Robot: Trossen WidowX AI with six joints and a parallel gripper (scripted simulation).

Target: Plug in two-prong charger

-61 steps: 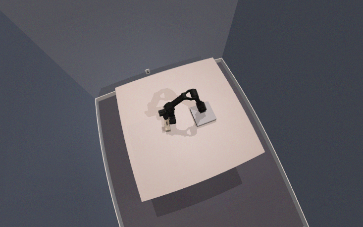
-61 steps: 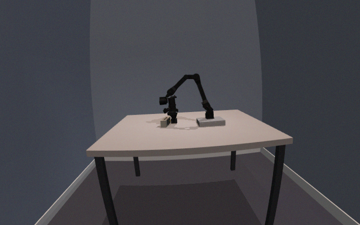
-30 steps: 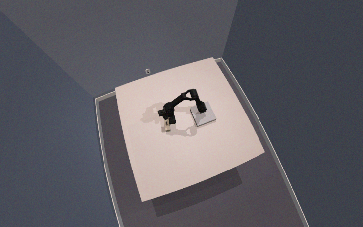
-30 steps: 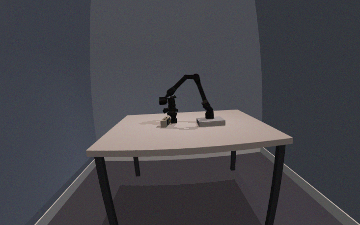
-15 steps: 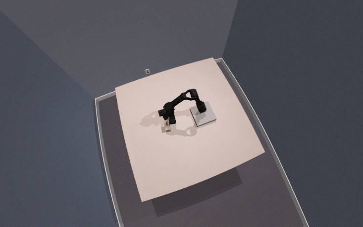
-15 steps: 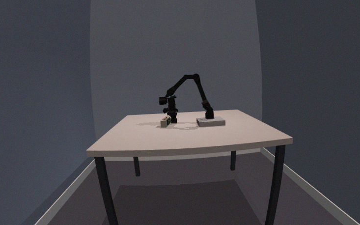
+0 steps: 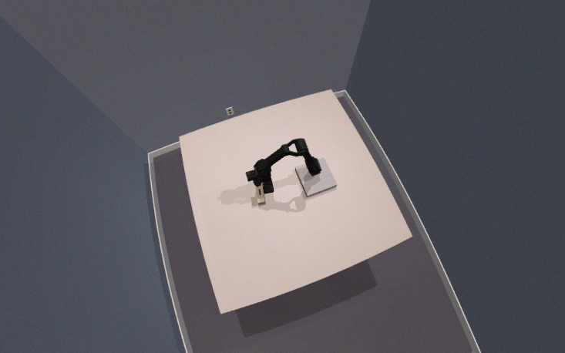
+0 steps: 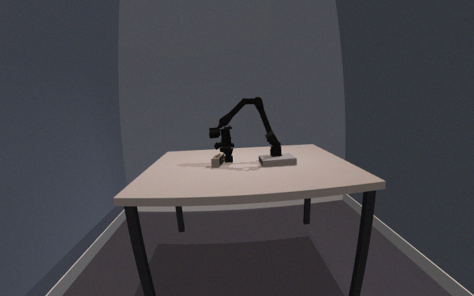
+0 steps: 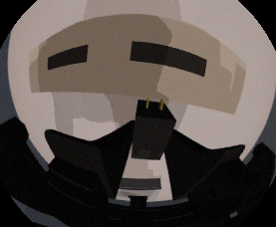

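The black two-prong charger lies 20 mm ahead of my gripper tip and 10 mm above it.
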